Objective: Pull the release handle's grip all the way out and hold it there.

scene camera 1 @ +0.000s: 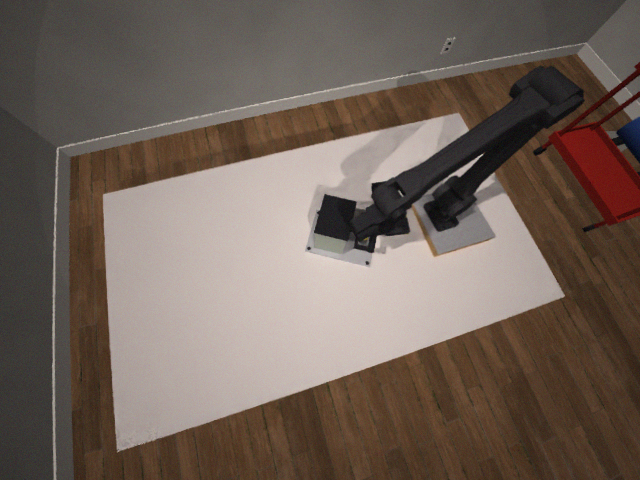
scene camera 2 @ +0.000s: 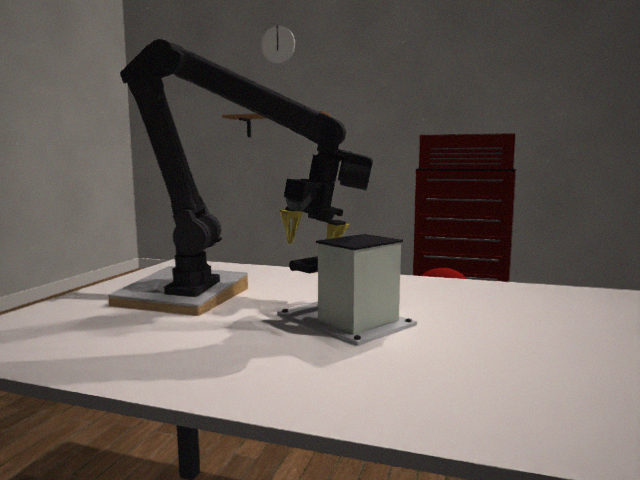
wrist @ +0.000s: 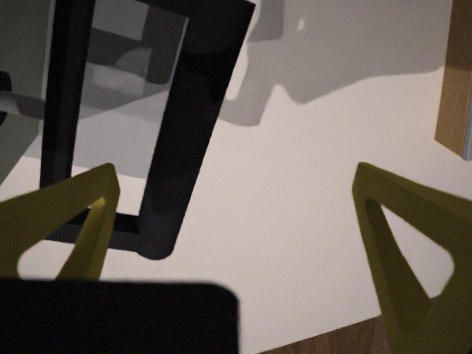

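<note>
The release handle is a black rectangular loop (scene camera 1: 367, 249) (scene camera 2: 303, 265) beside a pale green box with a black top (scene camera 1: 331, 243) (scene camera 2: 377, 289). In the wrist view its thick grip bar (wrist: 185, 110) slants through the upper left, and a short grey rod (wrist: 25, 105) shows between the box side and the loop. How far the handle stands out is hard to judge. My gripper (scene camera 2: 313, 240) (wrist: 235, 176) is open with nothing held. Its yellow fingers stand wide apart above the handle in scene view 2. In the wrist view the left fingertip overlaps the loop's lower end.
The box stands on a grey base plate (scene camera 1: 338, 257) (scene camera 2: 369, 334) with dark bolts, on the white table (scene camera 1: 222, 320) (scene camera 2: 496, 382). The arm's base stands on a grey-topped wooden board (scene camera 1: 465, 235) (scene camera 2: 129, 297). A red cart (scene camera 1: 594, 170) and a red tool cabinet (scene camera 2: 465, 206) stand beyond the table.
</note>
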